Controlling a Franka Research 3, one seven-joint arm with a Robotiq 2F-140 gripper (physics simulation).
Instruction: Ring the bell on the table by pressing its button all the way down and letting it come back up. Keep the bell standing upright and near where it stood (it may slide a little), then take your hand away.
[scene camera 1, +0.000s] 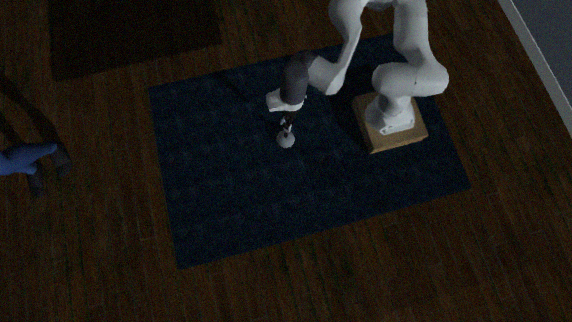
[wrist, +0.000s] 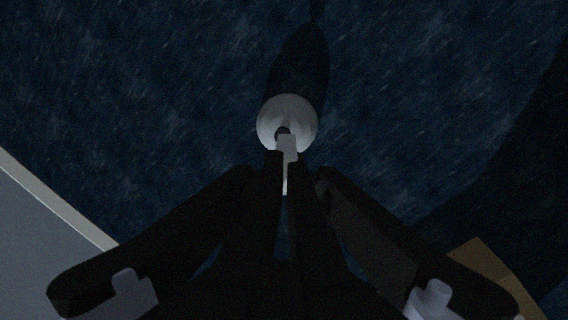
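Note:
The bell (scene camera 1: 286, 141) (wrist: 287, 111), a pale round dome, stands upright on the dark blue mat. Its small dark button (wrist: 281, 131) shows at the top of the dome in the wrist view, partly hidden by the pale fingertips. My gripper (scene camera 1: 286, 131) (wrist: 286, 147) is shut and empty, pointing down with its fingertips at the button, over the top of the bell. Whether the tips touch the button, and how far it is pressed, I cannot tell.
The dark blue mat (scene camera 1: 225, 200) (wrist: 150, 75) lies under the bell. The arm's base stands on a wooden block (scene camera 1: 400, 142) (wrist: 475, 252) to the right in the scene view. A person in blue (scene camera 1: 22, 157) is at the far left. A darker rug (scene camera 1: 130, 30) lies at the upper left.

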